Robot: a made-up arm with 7 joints.
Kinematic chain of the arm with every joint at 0, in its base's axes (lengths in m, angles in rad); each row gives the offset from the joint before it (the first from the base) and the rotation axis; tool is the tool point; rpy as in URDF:
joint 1: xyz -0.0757 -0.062 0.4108 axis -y
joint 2: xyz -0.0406 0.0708 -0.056 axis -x
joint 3: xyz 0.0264 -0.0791 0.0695 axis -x
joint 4: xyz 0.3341 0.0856 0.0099 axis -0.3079 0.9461 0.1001
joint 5: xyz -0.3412 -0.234 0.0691 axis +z
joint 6: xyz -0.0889 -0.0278 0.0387 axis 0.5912 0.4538 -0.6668
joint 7: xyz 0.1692 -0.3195 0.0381 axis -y
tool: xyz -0.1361 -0.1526 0.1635 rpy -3.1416 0 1.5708
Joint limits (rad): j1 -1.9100..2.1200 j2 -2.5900..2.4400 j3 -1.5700..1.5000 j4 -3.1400..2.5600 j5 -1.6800..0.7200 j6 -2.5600..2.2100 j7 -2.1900..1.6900
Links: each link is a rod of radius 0.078 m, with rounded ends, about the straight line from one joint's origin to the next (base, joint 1, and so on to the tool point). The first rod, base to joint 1, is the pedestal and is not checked.
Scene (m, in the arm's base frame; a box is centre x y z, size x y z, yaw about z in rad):
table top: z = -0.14
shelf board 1: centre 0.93 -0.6 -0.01 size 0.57 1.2 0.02 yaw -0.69
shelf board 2: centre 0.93 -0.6 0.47 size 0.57 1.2 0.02 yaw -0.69
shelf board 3: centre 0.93 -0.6 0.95 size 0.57 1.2 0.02 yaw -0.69
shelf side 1: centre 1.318 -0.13 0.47 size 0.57 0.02 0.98 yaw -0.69
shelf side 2: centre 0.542 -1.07 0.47 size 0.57 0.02 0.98 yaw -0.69
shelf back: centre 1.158 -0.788 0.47 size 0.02 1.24 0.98 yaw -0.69
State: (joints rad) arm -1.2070 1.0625 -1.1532 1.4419 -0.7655 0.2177 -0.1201
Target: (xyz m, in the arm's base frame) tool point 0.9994 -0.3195 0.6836
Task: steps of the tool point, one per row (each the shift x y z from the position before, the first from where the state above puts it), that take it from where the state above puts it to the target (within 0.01 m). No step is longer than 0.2 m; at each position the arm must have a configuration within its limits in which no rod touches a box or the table.
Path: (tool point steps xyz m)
1: -0.0617 0.0706 0.0032
2: -0.0709 0.0743 0.0018
3: -0.0794 0.0616 -0.0004
4: -0.0836 0.0375 -0.0046
5: 0.0516 -0.0634 0.1753
6: 0.0094 -0.0251 0.1482
7: -0.0172 -0.0031 0.1050
8: -0.0353 0.0053 0.0611
9: 0.1029 -0.1149 0.0229
10: 0.0944 -0.0777 -0.0038
11: 0.0794 -0.0358 -0.0191

